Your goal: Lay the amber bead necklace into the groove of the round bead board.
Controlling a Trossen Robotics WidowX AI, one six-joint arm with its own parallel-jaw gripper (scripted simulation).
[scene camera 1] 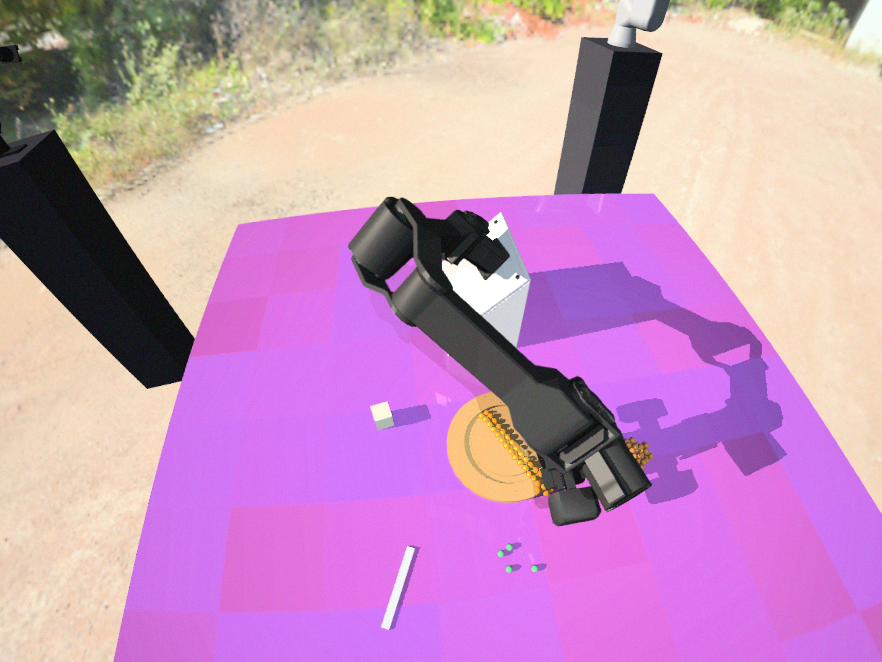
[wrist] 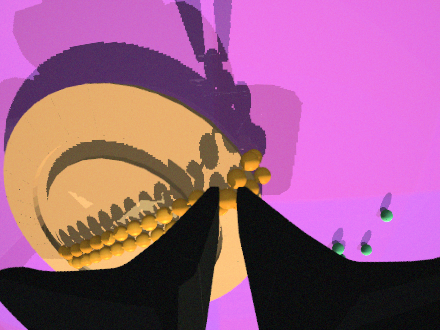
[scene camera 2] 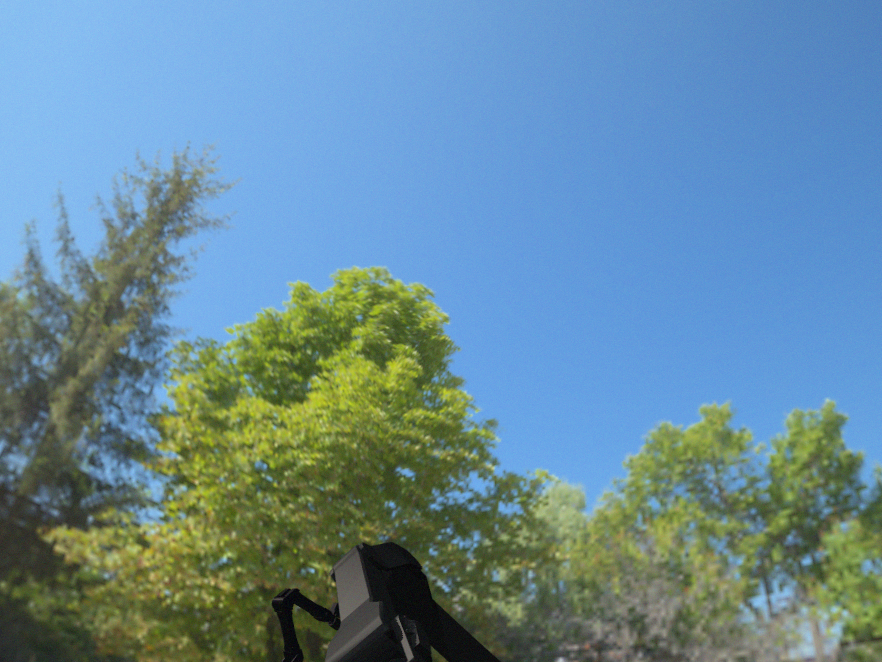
Labels:
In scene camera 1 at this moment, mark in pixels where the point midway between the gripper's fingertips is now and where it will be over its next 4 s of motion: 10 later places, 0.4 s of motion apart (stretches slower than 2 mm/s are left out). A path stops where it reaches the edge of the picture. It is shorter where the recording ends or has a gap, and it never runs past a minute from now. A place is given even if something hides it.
My gripper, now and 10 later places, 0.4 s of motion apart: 548, 474; 543, 463; 534, 446; 531, 445; 531, 448; 531, 447; 532, 442; 523, 433; 499, 413; 497, 415; 497, 420

